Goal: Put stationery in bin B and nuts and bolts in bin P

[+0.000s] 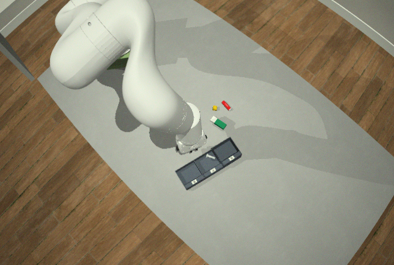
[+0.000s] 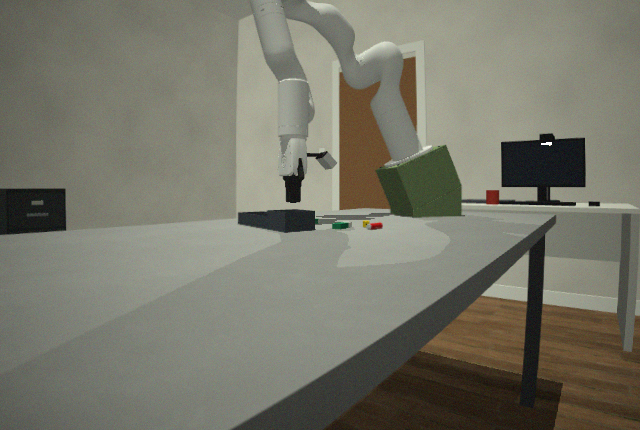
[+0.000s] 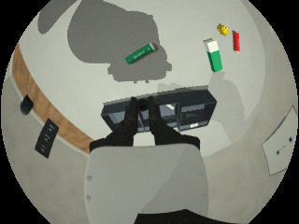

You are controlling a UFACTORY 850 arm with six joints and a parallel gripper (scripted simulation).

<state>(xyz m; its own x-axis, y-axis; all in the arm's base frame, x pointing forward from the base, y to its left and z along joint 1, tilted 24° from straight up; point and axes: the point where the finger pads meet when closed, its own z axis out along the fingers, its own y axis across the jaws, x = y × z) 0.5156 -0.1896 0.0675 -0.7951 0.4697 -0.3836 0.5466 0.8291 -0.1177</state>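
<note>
Now: the dark bin row 80 mm ahead of my hand, 60 mm below it and 10 mm to the right of it. Also, from my hand: white bolt 70 mm below, 60 mm ahead, 20 mm to the left; then green cylinder 80 mm below, 50 mm behind, 30 mm to the left; then black nut 20 mm below.
</note>
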